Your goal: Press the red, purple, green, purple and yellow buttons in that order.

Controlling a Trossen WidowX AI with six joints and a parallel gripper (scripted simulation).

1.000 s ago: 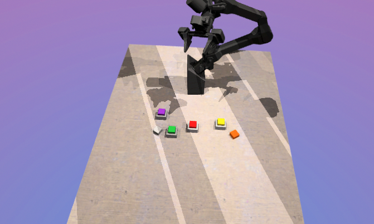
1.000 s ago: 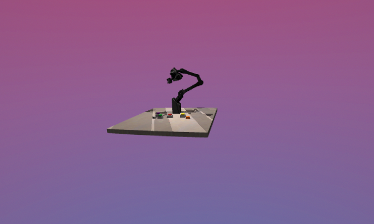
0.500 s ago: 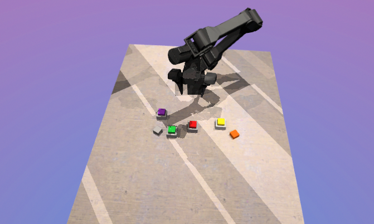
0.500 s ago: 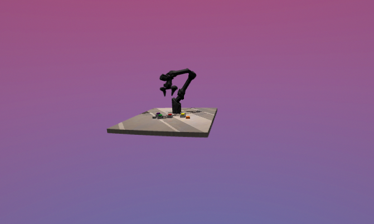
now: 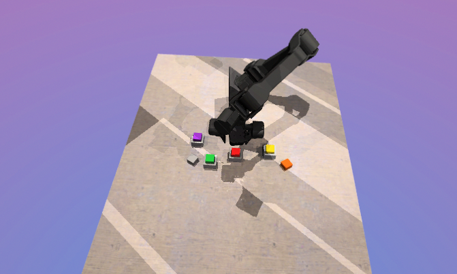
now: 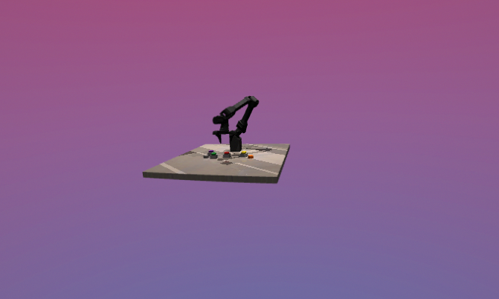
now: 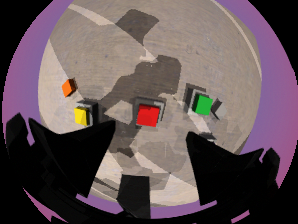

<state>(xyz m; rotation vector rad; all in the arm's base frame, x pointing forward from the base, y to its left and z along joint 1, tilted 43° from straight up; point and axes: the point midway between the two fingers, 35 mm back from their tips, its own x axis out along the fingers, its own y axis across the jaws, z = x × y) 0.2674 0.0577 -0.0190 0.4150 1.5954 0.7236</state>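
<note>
Now: gripper tip 10 mm past the red button and 70 mm above it. From my gripper tip the other things lie so: grey block (40 mm ahead, 160 mm to the right, 100 mm below); yellow button (50 mm behind, 130 mm to the left, 70 mm below); green button (40 mm ahead, 90 mm to the right, 70 mm below).
</note>
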